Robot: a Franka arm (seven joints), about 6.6 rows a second.
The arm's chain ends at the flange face. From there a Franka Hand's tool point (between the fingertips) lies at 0.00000 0.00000 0.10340 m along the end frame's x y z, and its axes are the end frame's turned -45 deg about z.
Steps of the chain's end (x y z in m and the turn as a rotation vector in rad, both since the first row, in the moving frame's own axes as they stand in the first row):
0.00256, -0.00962, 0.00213, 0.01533, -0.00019, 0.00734
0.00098, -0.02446, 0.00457, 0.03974, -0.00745, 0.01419
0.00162, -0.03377, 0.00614, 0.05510, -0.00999, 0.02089
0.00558, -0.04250, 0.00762, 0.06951, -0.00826, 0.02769
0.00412, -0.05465, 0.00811, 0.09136, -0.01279, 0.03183
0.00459, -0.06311, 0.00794, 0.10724, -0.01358, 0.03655
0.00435, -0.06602, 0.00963, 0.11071, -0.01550, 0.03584
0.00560, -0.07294, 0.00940, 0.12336, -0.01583, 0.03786
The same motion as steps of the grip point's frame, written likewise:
0.00972, -0.00612, 0.00212, 0.01097, 0.01071, 0.00734
0.02037, -0.02004, 0.00449, 0.03337, 0.02283, 0.01419
0.02837, -0.02746, 0.00598, 0.04603, 0.03190, 0.02089
0.03855, -0.03173, 0.00737, 0.05499, 0.04331, 0.02769
0.04741, -0.04324, 0.00767, 0.07365, 0.05556, 0.03183
0.05487, -0.05007, 0.00734, 0.08543, 0.06623, 0.03655
0.05687, -0.05269, 0.00898, 0.08924, 0.06732, 0.03584
0.06357, -0.05762, 0.00860, 0.09842, 0.07604, 0.03786

